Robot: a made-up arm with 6 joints.
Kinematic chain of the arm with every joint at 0, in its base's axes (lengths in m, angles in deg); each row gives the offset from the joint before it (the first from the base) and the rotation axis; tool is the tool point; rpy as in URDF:
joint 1: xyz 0 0 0.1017 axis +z
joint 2: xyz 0 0 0 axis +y
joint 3: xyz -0.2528 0 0.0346 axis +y
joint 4: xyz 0.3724 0 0.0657 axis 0.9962 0 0.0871
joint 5: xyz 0 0 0 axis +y
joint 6: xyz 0.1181 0 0.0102 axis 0.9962 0 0.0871
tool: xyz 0 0 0 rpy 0 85 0
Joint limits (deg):
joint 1: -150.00..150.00
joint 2: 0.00..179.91
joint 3: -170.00..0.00
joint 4: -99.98..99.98
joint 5: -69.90..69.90
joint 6: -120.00..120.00
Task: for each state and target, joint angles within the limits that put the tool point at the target. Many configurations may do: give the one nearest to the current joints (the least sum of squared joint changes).
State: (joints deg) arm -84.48 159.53 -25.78 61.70 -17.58 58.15
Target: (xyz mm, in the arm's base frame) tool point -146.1 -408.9 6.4
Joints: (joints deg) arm -102.22 101.96 -45.13 61.65 -32.70 58.15
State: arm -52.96 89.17 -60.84 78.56 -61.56 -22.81
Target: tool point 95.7 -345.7 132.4
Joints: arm -56.50 79.16 -36.32 86.10 -69.90 -22.81
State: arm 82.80 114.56 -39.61 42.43 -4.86 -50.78
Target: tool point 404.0 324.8 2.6
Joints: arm 40.96 114.51 -63.75 43.06 -14.01 -50.78
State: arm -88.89 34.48 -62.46 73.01 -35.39 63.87
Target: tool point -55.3 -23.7 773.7
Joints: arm -89.83 50.26 -109.48 68.01 -30.31 63.87
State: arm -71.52 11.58 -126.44 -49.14 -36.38 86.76
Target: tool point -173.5 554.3 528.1
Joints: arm -67.79 11.14 -131.44 -48.07 -33.71 86.76
